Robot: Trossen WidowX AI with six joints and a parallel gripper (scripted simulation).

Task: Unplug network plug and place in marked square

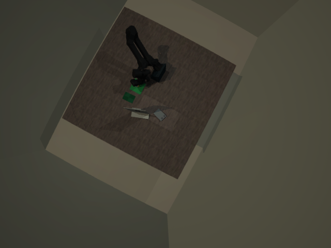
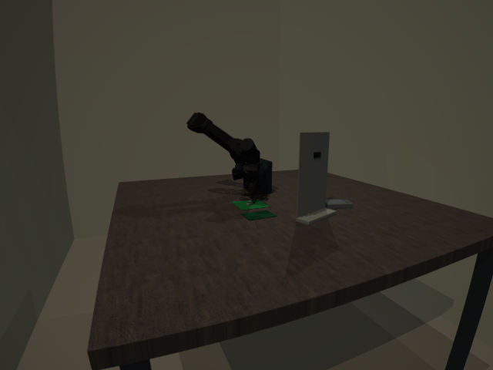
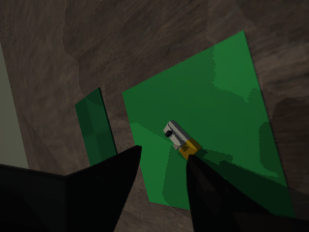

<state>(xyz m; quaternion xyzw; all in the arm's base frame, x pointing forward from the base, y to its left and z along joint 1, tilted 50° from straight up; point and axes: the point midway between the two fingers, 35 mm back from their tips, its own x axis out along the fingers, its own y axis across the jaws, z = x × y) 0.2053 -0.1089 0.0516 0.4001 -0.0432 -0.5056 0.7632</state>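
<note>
Right now my gripper tip is 20 mm above the network plug and 10 mm to the left of it. Round my gripper tip: small flat grey box: 320 mm to the left, 140 mm ahead, 20 mm below; grey upright panel: 220 mm ahead, 150 mm to the left, 100 mm above; green marked square: 30 mm below.
</note>
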